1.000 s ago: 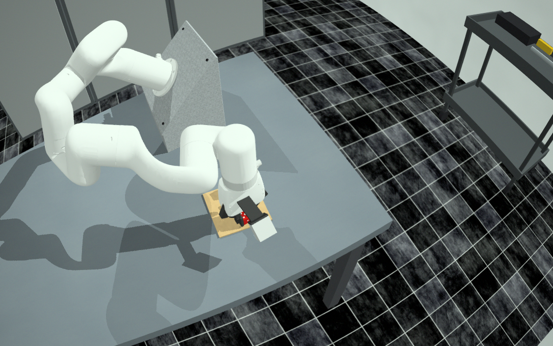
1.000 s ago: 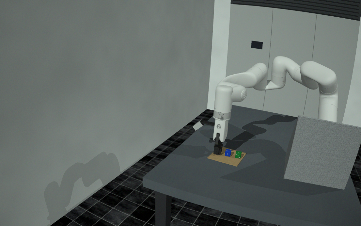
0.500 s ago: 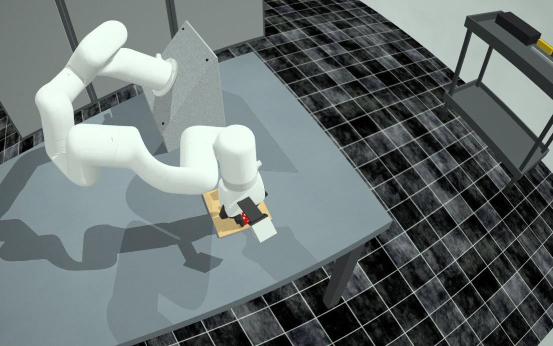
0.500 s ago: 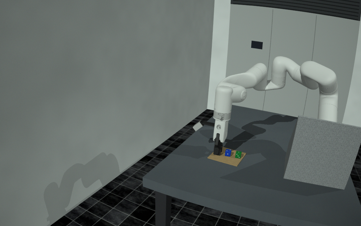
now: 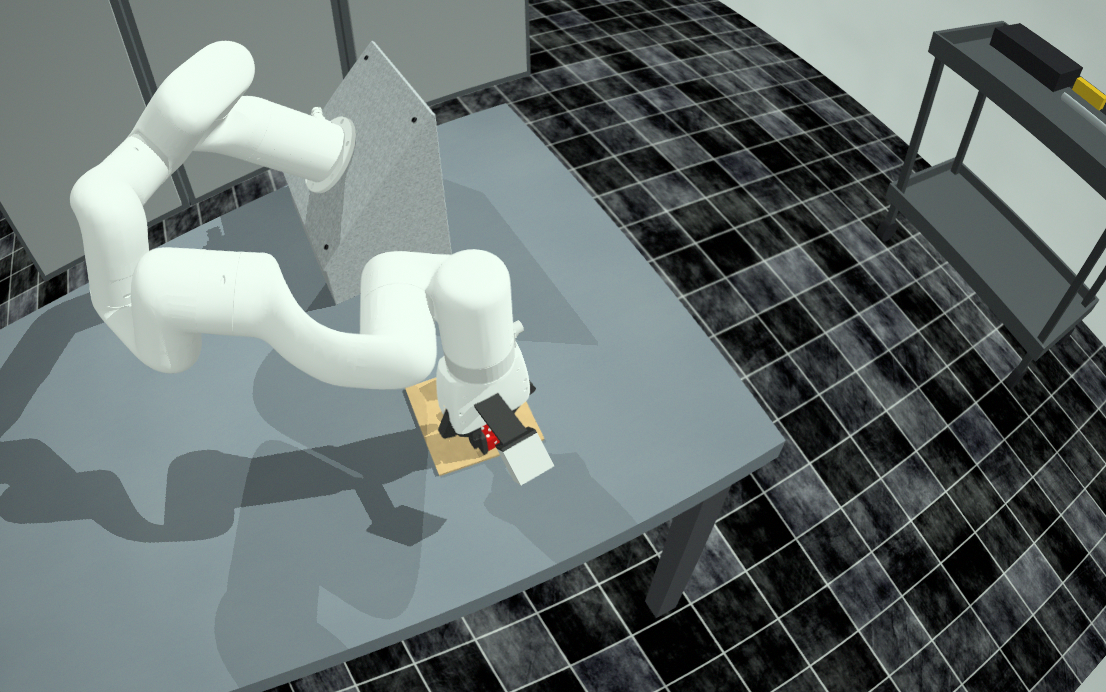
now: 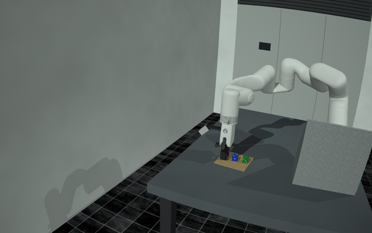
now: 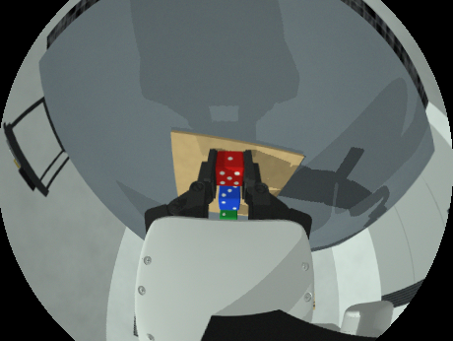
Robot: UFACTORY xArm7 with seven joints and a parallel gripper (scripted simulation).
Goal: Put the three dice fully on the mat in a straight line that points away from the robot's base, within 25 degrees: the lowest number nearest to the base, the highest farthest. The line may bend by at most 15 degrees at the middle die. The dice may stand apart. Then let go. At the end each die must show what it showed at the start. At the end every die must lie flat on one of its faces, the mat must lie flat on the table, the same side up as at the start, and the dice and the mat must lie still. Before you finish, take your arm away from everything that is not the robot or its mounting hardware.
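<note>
The red die lies 1 cm below my hand. The rest, counted from my hand: green die: 9 cm behind, 2 cm to the right, 1 cm below; tan mat: 5 cm behind, 2 cm below, 1 cm to the right; blue die: 5 cm behind, 1 cm to the right, 1 cm below.
</note>
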